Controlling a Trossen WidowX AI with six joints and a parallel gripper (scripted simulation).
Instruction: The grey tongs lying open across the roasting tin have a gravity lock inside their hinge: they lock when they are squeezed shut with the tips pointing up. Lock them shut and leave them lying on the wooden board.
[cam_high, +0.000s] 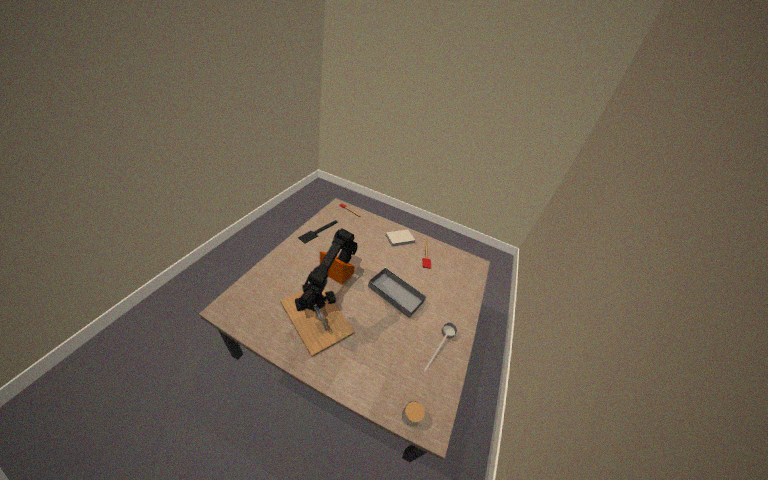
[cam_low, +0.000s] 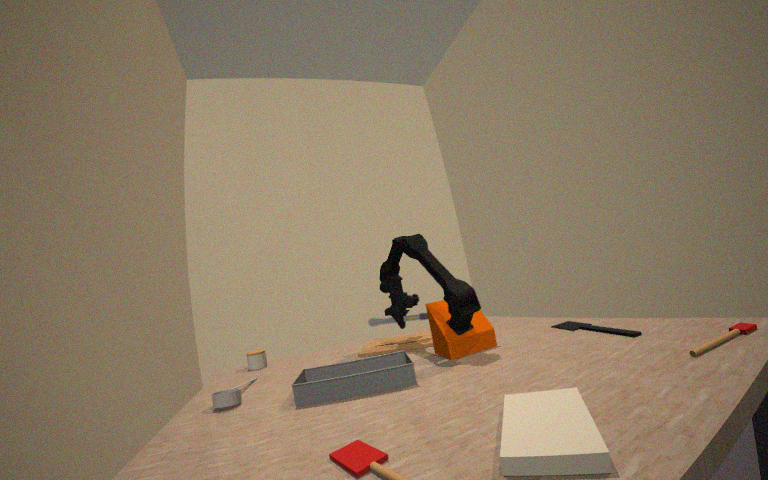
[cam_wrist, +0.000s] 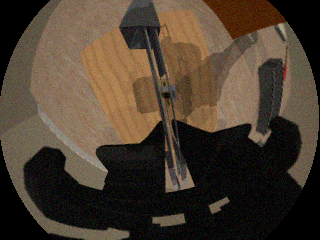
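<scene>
Right now my gripper tip is 60 mm above the wooden board. From my gripper tip the other things lie so: black spatula: 340 mm behind, 590 mm to the left, 60 mm below; round cork-topped jar: 600 mm ahead, 250 mm to the right, 30 mm below; grey roasting tin: 330 mm ahead, 340 mm to the left, 40 mm below.
</scene>
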